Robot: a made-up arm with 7 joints. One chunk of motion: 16 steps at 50 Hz.
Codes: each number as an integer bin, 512 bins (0 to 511) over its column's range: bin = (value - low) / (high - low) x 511, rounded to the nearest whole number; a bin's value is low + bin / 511 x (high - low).
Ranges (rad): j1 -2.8..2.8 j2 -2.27..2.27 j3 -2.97..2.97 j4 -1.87..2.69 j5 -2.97..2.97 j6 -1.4..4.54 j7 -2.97..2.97
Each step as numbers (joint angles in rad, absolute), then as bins.
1 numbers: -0.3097 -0.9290 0.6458 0.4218 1.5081 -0.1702 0.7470
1 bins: 227 151 311 257 385 106 320
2 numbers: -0.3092 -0.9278 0.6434 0.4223 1.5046 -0.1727 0.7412
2 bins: 227 151 311 257 385 106 319
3 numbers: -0.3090 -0.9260 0.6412 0.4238 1.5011 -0.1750 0.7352
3 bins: 227 151 311 257 385 105 319
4 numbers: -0.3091 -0.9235 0.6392 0.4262 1.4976 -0.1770 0.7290
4 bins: 227 152 310 257 384 105 318
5 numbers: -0.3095 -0.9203 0.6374 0.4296 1.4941 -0.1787 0.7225
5 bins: 227 152 310 258 384 105 318
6 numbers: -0.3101 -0.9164 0.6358 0.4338 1.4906 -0.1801 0.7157
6 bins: 227 152 310 258 384 105 317
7 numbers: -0.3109 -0.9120 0.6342 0.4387 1.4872 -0.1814 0.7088
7 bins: 227 153 310 259 383 105 316
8 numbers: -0.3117 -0.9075 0.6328 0.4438 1.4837 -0.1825 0.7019
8 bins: 227 153 310 259 383 105 316
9 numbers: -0.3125 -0.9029 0.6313 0.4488 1.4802 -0.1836 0.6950
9 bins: 227 154 310 260 383 105 315
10 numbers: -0.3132 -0.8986 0.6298 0.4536 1.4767 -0.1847 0.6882
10 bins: 227 154 310 260 383 105 315
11 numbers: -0.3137 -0.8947 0.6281 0.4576 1.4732 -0.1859 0.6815
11 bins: 227 155 310 261 382 104 314
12 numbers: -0.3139 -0.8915 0.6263 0.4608 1.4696 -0.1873 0.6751
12 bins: 227 155 309 261 382 104 314
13 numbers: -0.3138 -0.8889 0.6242 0.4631 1.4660 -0.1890 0.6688
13 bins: 227 155 309 261 382 104 313
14 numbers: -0.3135 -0.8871 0.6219 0.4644 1.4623 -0.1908 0.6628
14 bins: 227 156 309 262 381 104 313
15 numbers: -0.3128 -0.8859 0.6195 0.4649 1.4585 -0.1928 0.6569
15 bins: 227 156 309 262 381 104 312
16 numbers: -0.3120 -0.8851 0.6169 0.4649 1.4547 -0.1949 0.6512
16 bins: 227 156 309 262 381 104 312
